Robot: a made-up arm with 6 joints. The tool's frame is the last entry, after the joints. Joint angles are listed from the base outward. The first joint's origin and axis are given. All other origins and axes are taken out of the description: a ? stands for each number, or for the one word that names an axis. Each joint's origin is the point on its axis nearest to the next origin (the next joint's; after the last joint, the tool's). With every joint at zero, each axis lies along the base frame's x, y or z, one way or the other. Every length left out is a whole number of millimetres.
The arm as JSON. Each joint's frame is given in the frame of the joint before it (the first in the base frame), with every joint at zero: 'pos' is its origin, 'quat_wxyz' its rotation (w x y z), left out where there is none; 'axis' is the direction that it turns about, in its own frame. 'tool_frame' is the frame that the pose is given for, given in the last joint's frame.
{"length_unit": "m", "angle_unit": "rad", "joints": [
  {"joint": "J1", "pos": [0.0, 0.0, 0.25], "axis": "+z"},
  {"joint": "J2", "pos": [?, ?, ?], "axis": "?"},
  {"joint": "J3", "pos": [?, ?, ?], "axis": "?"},
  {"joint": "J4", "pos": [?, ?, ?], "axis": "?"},
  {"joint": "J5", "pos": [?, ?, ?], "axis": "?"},
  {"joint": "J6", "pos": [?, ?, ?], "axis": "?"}
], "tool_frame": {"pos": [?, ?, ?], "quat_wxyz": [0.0, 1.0, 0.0, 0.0]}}
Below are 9 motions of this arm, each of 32 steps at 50 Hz.
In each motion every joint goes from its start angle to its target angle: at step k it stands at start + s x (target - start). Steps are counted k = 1, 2, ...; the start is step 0. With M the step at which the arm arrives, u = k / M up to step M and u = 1 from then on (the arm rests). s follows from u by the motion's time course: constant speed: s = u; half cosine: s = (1 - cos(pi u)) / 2; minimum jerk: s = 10 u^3 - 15 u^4 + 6 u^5.
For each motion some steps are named. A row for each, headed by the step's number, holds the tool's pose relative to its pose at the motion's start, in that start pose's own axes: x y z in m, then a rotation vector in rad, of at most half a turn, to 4 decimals.
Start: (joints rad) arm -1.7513 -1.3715 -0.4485 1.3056 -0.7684 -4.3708
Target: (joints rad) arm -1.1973 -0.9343 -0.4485 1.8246 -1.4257 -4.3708
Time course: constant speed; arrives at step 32
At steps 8, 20, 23, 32:
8: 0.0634 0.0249 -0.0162 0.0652 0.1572 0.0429
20: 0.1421 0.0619 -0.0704 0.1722 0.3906 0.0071
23: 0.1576 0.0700 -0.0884 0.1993 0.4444 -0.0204
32: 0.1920 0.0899 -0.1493 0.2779 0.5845 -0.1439

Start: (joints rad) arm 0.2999 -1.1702 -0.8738 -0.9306 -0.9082 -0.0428
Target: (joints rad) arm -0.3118 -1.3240 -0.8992 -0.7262 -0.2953 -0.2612
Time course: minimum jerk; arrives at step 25
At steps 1, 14, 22, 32:
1: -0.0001 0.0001 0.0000 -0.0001 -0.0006 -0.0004
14: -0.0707 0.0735 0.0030 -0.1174 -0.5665 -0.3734
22: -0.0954 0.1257 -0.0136 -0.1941 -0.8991 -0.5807
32: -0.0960 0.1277 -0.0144 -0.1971 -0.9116 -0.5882

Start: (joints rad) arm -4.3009 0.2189 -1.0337 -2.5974 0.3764 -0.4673
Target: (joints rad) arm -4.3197 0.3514 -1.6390 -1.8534 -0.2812 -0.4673
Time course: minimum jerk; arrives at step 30
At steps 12, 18, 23, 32:
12: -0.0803 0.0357 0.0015 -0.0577 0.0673 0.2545
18: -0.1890 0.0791 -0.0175 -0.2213 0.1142 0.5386
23: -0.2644 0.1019 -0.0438 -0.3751 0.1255 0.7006
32: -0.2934 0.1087 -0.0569 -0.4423 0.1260 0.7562

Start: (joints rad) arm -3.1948 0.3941 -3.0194 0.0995 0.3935 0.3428
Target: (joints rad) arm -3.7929 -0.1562 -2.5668 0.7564 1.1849 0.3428
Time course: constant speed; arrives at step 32
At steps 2, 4, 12, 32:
2: 0.0084 0.0097 -0.0003 -0.0257 -0.0346 0.0149
4: 0.0163 0.0186 -0.0015 -0.0500 -0.0689 0.0300
12: 0.0434 0.0447 -0.0138 -0.1338 -0.2043 0.0919
32: 0.0690 0.0428 -0.0781 -0.2557 -0.5372 0.2309

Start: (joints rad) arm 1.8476 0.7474 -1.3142 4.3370 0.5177 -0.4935
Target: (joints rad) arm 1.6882 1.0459 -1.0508 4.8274 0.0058 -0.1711
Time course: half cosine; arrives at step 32
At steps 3, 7, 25, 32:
3: 0.0069 -0.0050 0.0006 0.0086 0.0201 0.0128
7: 0.0355 -0.0260 0.0016 0.0468 0.1040 0.0698
25: 0.2288 -0.1713 -0.0528 0.4565 0.6701 0.6669
32: 0.2494 -0.1875 -0.0664 0.5270 0.7288 0.7689

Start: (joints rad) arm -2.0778 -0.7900 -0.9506 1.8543 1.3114 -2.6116
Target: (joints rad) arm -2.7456 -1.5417 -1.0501 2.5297 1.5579 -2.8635
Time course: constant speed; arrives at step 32
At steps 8, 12, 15, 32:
8: 0.1288 0.0800 -0.0402 -0.1618 0.0737 -0.2845
12: 0.2010 0.1020 -0.0530 -0.2192 0.1142 -0.4359
15: 0.2568 0.1101 -0.0582 -0.2515 0.1465 -0.5518
32: 0.5444 0.0252 -0.0041 -0.2495 0.3716 -1.2020

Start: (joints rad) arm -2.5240 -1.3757 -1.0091 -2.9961 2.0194 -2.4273
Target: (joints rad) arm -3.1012 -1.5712 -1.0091 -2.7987 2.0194 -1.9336
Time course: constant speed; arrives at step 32
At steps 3, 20, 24, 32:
3: 0.0028 -0.0055 0.0117 0.0409 -0.0050 0.0253
20: 0.0065 -0.0579 0.0693 0.2728 -0.0660 0.1923
24: 0.0043 -0.0748 0.0795 0.3263 -0.0890 0.2371
32: -0.0033 -0.1124 0.0948 0.4304 -0.1458 0.3325

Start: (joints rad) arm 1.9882 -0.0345 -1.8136 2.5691 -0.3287 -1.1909
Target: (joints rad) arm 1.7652 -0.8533 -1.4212 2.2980 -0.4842 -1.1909
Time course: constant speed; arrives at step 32
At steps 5, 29, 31, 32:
5: 0.0398 -0.0333 -0.0418 0.0407 0.0686 -0.0283
29: 0.1760 -0.1334 -0.2906 0.2198 0.4359 -0.1570
31: 0.1826 -0.1372 -0.3133 0.2338 0.4690 -0.1669
32: 0.1857 -0.1389 -0.3248 0.2407 0.4857 -0.1718

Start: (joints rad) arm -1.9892 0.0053 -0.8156 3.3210 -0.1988 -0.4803
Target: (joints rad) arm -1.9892 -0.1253 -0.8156 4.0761 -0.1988 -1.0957
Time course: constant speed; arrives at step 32
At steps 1, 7, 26, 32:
1: -0.0032 0.0025 -0.0010 -0.0029 -0.0061 0.0037
7: -0.0240 0.0164 -0.0078 -0.0196 -0.0443 0.0259
26: -0.1012 0.0489 -0.0378 -0.0625 -0.1821 0.0925
32: -0.1279 0.0546 -0.0504 -0.0718 -0.2298 0.1128

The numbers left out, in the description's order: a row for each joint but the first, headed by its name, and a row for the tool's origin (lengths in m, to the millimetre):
J2: xyz 0.0 0.0 0.0, axis +y
J3: xyz 0.042 0.0 0.226, axis +y
J4: xyz 0.106 0.0 -0.47, axis -z
J5: xyz 0.0 0.0 0.0, axis +y
J6: xyz 0.115 0.0 -0.146, axis -z
tool: xyz 0.0 0.0 0.0

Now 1 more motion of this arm.
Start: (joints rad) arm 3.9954 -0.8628 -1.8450 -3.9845 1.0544 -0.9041
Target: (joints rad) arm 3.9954 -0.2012 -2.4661 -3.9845 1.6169 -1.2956
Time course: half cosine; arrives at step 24
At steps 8, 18, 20, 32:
8: -0.0049 0.0251 0.0166 0.1073 -0.0802 -0.0909
18: -0.0364 0.0829 0.0247 0.3994 -0.2261 -0.3033
20: -0.0425 0.0898 0.0223 0.4409 -0.2400 -0.3300
32: -0.0480 0.0954 0.0198 0.4765 -0.2507 -0.3523

